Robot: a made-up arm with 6 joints. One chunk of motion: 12 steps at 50 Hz.
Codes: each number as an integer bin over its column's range. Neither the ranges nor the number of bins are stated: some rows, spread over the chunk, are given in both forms.
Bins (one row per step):
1: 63 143 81 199 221 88
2: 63 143 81 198 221 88
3: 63 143 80 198 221 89
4: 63 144 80 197 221 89
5: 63 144 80 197 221 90
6: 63 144 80 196 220 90
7: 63 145 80 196 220 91
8: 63 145 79 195 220 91
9: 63 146 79 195 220 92
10: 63 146 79 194 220 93
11: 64 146 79 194 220 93
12: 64 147 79 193 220 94
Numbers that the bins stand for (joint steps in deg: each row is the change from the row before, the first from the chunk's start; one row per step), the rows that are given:
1: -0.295 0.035 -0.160 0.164 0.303 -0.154
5: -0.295 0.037 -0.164 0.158 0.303 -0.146
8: -0.295 0.039 -0.167 0.152 0.299 -0.142
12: -0.292 0.042 -0.167 0.145 0.299 -0.129
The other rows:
2: -0.295 0.035 -0.160 0.161 0.303 -0.154
3: -0.295 0.035 -0.164 0.161 0.303 -0.150
4: -0.295 0.037 -0.164 0.158 0.303 -0.150
6: -0.295 0.037 -0.164 0.155 0.299 -0.146
7: -0.295 0.039 -0.164 0.155 0.299 -0.142
9: -0.295 0.041 -0.167 0.152 0.299 -0.138
10: -0.295 0.041 -0.167 0.149 0.299 -0.133
11: -0.292 0.041 -0.167 0.149 0.299 -0.133

